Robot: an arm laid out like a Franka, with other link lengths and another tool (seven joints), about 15 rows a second.
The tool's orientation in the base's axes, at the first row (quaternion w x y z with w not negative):
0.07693, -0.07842, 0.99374, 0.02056
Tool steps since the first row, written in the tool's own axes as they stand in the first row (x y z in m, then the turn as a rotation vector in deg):
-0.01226, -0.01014, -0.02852, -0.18, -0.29, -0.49
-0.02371, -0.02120, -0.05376, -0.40, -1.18, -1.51
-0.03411, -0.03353, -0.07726, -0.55, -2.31, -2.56
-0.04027, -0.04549, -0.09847, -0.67, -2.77, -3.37
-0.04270, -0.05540, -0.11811, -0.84, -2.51, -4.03
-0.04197, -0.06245, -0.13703, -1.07, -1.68, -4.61
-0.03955, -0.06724, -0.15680, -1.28, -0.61, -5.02
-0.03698, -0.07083, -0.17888, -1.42, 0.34, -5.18
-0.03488, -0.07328, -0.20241, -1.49, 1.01, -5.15
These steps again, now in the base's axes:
0.00931, -0.00964, 0.02978, 0.15, -0.28, 0.50
0.01846, -0.02015, 0.05617, 0.35, -1.18, 1.52
0.02706, -0.03197, 0.08064, 0.52, -2.33, 2.55
0.03179, -0.04395, 0.10220, 0.59, -2.81, 3.35
0.03280, -0.05440, 0.12168, 0.62, -2.56, 4.04
0.03038, -0.06247, 0.14005, 0.62, -1.74, 4.67
0.02582, -0.06862, 0.15905, 0.59, -0.67, 5.14
0.02058, -0.07372, 0.18035, 0.56, 0.28, 5.35
0.01540, -0.07770, 0.20318, 0.52, 0.95, 5.35

